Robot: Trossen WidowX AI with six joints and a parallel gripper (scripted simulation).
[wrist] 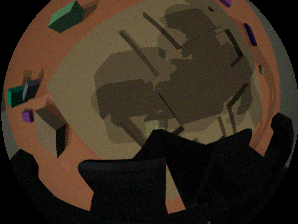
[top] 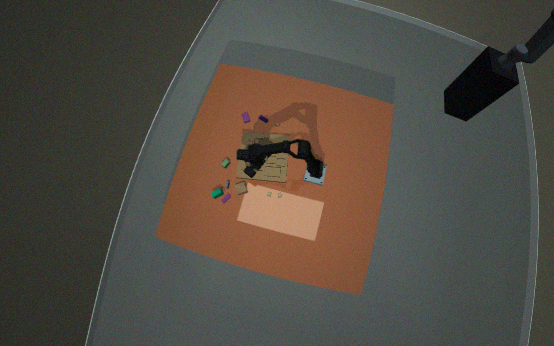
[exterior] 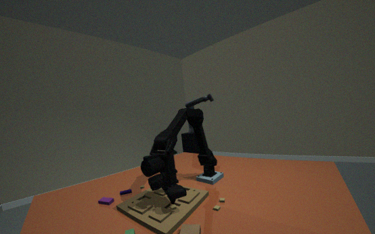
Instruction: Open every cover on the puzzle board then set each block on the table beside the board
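Now: the tan puzzle board 6 cm to the right of my gripper tip and 1 cm below it. The rest, counted from my gripper tip: dark purple block 7 cm ahead, 32 cm to the right, 3 cm below.
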